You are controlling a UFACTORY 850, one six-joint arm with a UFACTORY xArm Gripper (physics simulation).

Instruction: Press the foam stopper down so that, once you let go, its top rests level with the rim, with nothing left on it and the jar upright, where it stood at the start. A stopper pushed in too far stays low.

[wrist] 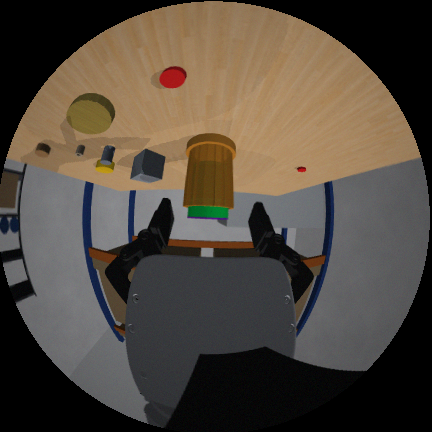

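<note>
The jar (pixel 209 172), amber and ribbed with a wider base, stands upright on the wooden table near its edge. The green foam stopper (pixel 208 212) sticks out past the jar's rim, with a thin purple layer (pixel 212 218) on its top face. My gripper (pixel 211 209) is open and empty. Its two black fingertips stand apart, one to each side of the stopper's end in this view, touching neither the stopper nor the jar as far as I can see.
A dark grey block (pixel 148 166) is left of the jar. Further left are a grey cylinder (pixel 107 154), a yellow disc (pixel 105 167), a small grey cylinder (pixel 80 150), a brown cylinder (pixel 43 149) and an olive disc (pixel 90 114). Red discs lie behind (pixel 172 78) and right (pixel 301 169).
</note>
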